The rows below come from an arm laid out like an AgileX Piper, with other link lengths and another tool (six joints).
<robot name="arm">
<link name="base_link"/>
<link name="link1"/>
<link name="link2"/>
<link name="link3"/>
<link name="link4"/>
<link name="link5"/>
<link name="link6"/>
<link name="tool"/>
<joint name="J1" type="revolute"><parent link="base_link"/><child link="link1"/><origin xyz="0 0 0.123"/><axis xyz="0 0 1"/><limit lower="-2.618" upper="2.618"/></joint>
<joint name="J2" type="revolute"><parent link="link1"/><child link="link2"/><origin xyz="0 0 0"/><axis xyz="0 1 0"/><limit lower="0" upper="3.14"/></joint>
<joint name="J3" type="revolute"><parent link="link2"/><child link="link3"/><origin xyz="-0.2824 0 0.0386"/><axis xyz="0 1 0"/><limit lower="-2.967" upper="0"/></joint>
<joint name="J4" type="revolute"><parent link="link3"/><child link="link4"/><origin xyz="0.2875 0 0.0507"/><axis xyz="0.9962 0 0.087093"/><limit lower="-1.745" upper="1.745"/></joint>
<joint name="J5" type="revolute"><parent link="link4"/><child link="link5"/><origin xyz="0 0 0"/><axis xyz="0 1 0"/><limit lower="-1.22" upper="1.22"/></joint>
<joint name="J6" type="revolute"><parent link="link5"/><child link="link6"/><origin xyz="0.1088 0 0.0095"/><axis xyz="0.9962 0 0.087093"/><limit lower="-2.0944" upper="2.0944"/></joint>
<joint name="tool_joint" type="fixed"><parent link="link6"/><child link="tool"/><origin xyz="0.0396 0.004 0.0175" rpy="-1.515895 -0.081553 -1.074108"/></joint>
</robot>
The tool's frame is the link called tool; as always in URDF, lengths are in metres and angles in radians.
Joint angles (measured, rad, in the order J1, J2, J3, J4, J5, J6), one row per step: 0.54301, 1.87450, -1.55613, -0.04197, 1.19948, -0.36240; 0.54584, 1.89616, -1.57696, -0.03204, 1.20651, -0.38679; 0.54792, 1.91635, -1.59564, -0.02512, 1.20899, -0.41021; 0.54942, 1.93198, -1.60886, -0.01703, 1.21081, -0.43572; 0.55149, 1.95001, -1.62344, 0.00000, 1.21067, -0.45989; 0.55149, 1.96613, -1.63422, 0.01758, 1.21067, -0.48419; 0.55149, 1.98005, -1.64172, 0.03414, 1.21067, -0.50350; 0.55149, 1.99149, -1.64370, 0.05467, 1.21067, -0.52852; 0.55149, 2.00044, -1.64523, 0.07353, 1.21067, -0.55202; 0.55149, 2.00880, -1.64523, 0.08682, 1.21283, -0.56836; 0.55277, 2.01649, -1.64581, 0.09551, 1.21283, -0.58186; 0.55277, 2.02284, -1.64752, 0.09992, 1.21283, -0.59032; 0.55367, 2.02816, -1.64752, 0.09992, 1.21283, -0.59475; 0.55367, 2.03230, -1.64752, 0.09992, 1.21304, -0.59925; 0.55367, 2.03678, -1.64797, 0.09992, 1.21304, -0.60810; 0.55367, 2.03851, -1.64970, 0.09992, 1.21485, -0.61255; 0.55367, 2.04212, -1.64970, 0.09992, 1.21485, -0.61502; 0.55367, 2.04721, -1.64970, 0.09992, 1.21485, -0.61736; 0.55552, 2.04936, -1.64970, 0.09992, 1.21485, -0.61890; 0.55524, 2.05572, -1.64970, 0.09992, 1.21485, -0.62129
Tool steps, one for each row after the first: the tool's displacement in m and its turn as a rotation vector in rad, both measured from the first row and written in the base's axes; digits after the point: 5 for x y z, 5 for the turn. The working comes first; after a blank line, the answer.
Tool pose at each row, in the base's axes (x y z in m, rotation vector in rad; the steps are taken from these numbers as rounded here): 0.37744, 0.23130, 0.19176, -2.75067, 0.81952, 0.51847; 0.37950, 0.23590, 0.18859, -2.76271, 0.78884, 0.53853; 0.38203, 0.23994, 0.18541, -2.77432, 0.75803, 0.55148; 0.38348, 0.24325, 0.18251, -2.78548, 0.72508, 0.56567; 0.38474, 0.24817, 0.17904, -2.78687, 0.69260, 0.58618; 0.38569, 0.25188, 0.17522, -2.78690, 0.66346, 0.60858; 0.38612, 0.25504, 0.17136, -2.78477, 0.64120, 0.63058; 0.38516, 0.25804, 0.16700, -2.78249, 0.61273, 0.65912; 0.38414, 0.26071, 0.16367, -2.77947, 0.58527, 0.68337; 0.38303, 0.26235, 0.16002, -2.77850, 0.56819, 0.70637; 0.38226, 0.26411, 0.15683, -2.77969, 0.55173, 0.72192; 0.38232, 0.26495, 0.15451, -2.78100, 0.54250, 0.73092; 0.38216, 0.26539, 0.15204, -2.78522, 0.53754, 0.73758; 0.38217, 0.26545, 0.15011, -2.78874, 0.53323, 0.74294; 0.38222, 0.26558, 0.14817, -2.79426, 0.52283, 0.74813; 0.38226, 0.26567, 0.14786, -2.79698, 0.51723, 0.75056; 0.38230, 0.26572, 0.14618, -2.79920, 0.51536, 0.75499; 0.38236, 0.26579, 0.14382, -2.80176, 0.51427, 0.76120; 0.38189, 0.26652, 0.14282, -2.80396, 0.51053, 0.76423; 0.38203, 0.26648, 0.13986, -2.80673, 0.51026, 0.77194

0.00206, 0.00460, -0.00317, 0.00087, 0.01070, 0.02445; 0.00459, 0.00864, -0.00635, 0.00155, 0.01655, 0.04808; 0.00604, 0.01195, -0.00925, 0.00300, 0.02299, 0.07297; 0.00730, 0.01687, -0.01272, 0.01287, 0.03277, 0.09511; 0.00825, 0.02058, -0.01654, 0.02251, 0.04427, 0.11511; 0.00868, 0.02374, -0.02040, 0.03159, 0.05628, 0.13029; 0.00772, 0.02674, -0.02476, 0.04237, 0.07212, 0.14999; 0.00670, 0.02941, -0.02809, 0.05314, 0.08520, 0.16851; 0.00559, 0.03105, -0.03174, 0.05861, 0.09900, 0.18118; 0.00482, 0.03281, -0.03493, 0.06189, 0.10797, 0.19336; 0.00488, 0.03365, -0.03725, 0.06306, 0.11327, 0.20042; 0.00472, 0.03409, -0.03972, 0.06034, 0.11773, 0.20542; 0.00473, 0.03415, -0.04165, 0.05812, 0.12130, 0.20968; 0.00478, 0.03428, -0.04359, 0.05573, 0.12423, 0.21827; 0.00482, 0.03437, -0.04390, 0.05468, 0.12553, 0.22277; 0.00486, 0.03442, -0.04558, 0.05296, 0.12861, 0.22503; 0.00492, 0.03449, -0.04794, 0.05063, 0.13303, 0.22708; 0.00445, 0.03522, -0.04894, 0.04949, 0.13492, 0.23034; 0.00459, 0.03518, -0.05190, 0.04665, 0.14049, 0.23210
